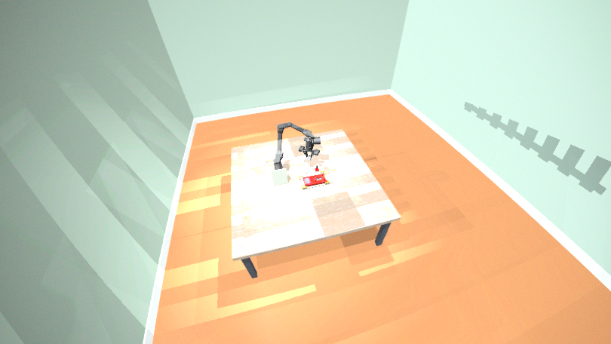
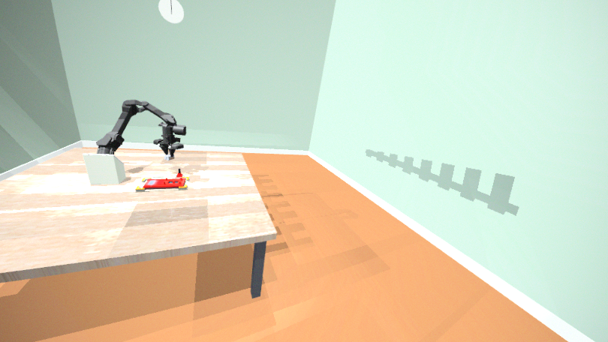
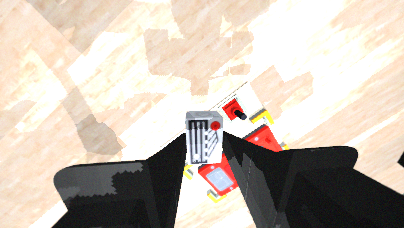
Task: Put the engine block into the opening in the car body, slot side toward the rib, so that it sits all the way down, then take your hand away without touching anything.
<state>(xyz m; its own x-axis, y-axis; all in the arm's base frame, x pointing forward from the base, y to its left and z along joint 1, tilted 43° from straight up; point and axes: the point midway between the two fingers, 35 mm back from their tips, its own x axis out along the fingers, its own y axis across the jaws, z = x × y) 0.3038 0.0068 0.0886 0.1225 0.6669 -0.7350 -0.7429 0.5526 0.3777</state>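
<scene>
The pale base plate lies 15 cm to the right of my gripper tip, 12 cm below it and 1 cm behind it. From my gripper tip the other things lie so: grey engine block (1 cm below).
</scene>
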